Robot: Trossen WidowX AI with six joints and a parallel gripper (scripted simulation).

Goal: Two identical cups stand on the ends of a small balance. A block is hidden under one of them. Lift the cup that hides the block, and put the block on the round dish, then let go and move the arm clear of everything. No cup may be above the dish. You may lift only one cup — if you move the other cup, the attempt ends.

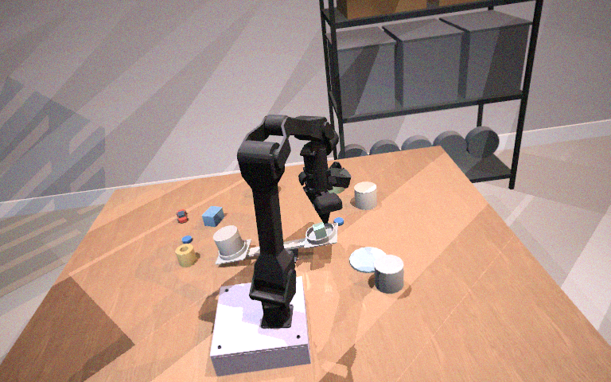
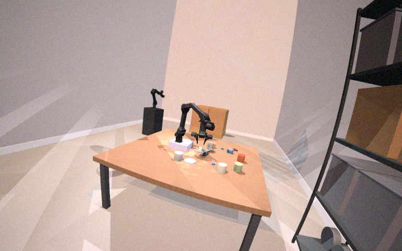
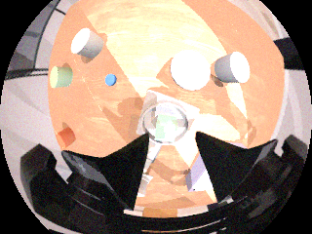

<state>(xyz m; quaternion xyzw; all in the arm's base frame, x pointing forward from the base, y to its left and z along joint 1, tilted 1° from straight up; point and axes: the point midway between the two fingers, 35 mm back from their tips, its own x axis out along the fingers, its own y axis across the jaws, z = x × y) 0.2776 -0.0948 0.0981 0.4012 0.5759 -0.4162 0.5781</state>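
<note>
Now: the teal block 10 mm to the left of my gripper tip and 40 mm below it. From my gripper tip the other things lie so: round dish: 30 mm behind, 110 mm to the right, 130 mm below; then beige cylinder: 250 mm ahead, 110 mm to the right, 90 mm below; then green cylinder: 350 mm ahead, 10 mm to the right, 90 mm below.
</note>
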